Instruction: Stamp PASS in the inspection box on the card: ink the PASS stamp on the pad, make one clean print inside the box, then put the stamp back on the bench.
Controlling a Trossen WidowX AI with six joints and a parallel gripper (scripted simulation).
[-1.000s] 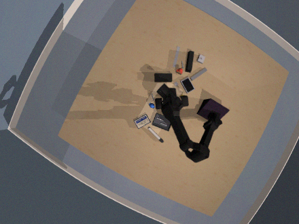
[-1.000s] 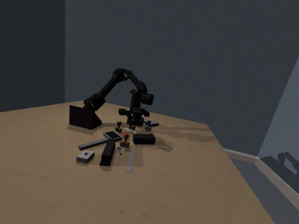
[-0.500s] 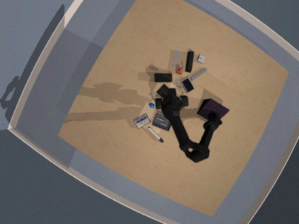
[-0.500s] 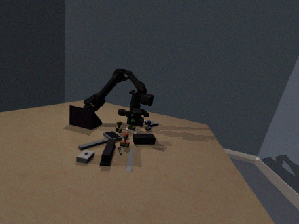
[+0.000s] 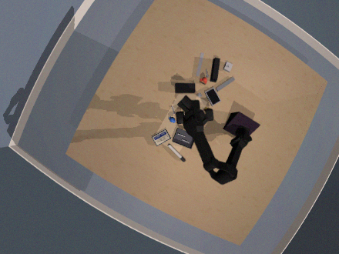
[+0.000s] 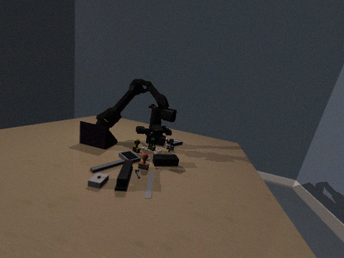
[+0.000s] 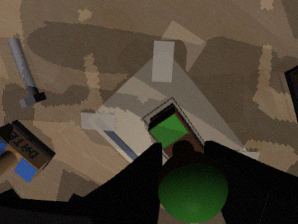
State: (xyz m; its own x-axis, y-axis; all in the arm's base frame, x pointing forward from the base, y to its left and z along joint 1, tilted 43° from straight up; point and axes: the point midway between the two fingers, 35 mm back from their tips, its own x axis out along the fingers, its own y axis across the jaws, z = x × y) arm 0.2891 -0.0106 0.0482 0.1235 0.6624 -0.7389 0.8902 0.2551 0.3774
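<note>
The green stamp lies right at my gripper tip. Also, from my gripper tip: yellow-knobbed stamp (7 cm behind, 6 cm to the right); then blue-knobbed stamp (10 cm ahead, 6 cm to the left); then white card (3 cm below, 1 cm to the left).
</note>
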